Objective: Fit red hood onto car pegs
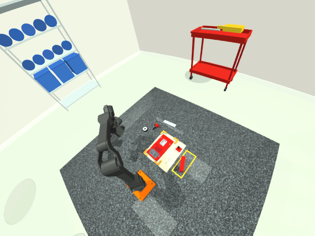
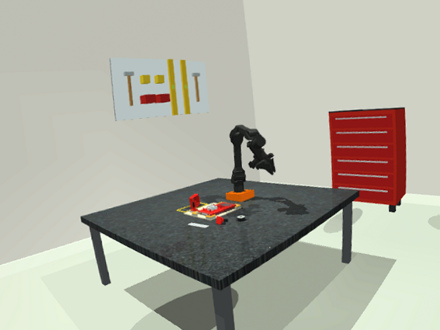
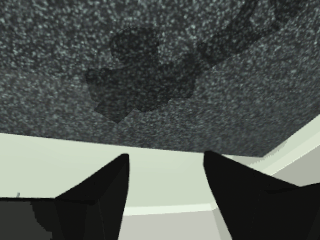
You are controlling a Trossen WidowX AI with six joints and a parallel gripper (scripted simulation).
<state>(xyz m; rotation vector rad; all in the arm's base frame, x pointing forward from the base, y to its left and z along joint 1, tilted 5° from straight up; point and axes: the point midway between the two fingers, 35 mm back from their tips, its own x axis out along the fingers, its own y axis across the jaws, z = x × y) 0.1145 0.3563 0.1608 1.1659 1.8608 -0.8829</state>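
Right now my gripper tip is 18 cm short of the red hood, 49 cm to the left of it and 17 cm above it. From my gripper tip the other things lie so: grey engine block (23 cm ahead, 27 cm to the right, 18 cm below); then cream jig (20 cm ahead, 30 cm to the right, 19 cm below).
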